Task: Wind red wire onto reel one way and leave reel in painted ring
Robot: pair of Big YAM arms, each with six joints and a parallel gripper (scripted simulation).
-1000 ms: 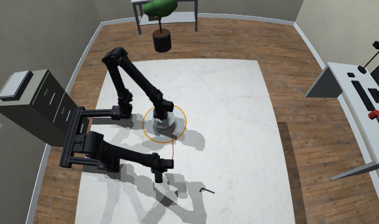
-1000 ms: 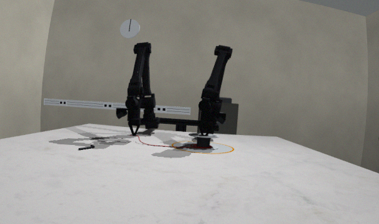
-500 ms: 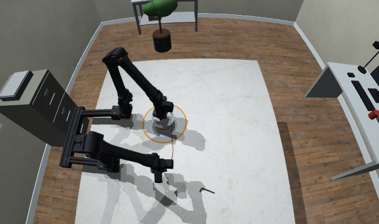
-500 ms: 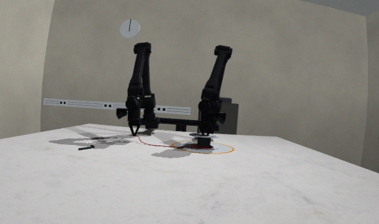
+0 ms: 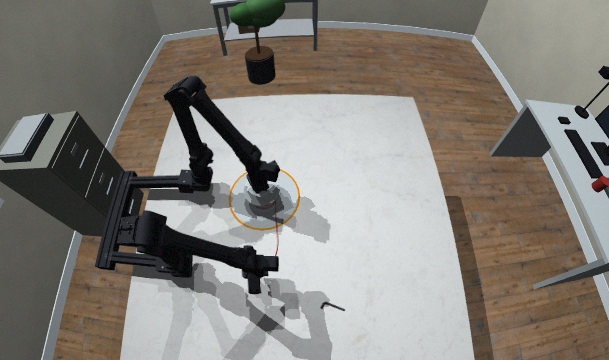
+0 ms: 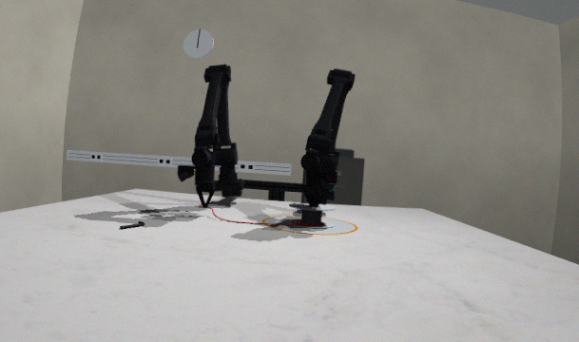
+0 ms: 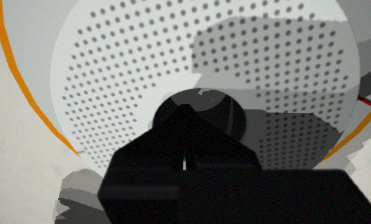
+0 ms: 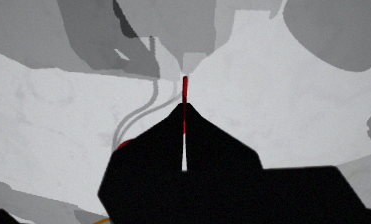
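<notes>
My left hand is 1 cm short of the reel, 1 cm to the left of it and 2 cm above it. Round my left hand: black hex key (34 cm ahead, 50 cm to the right, 4 cm below); orange painted ring (1 cm ahead, 1 cm to the right, 5 cm below).
</notes>
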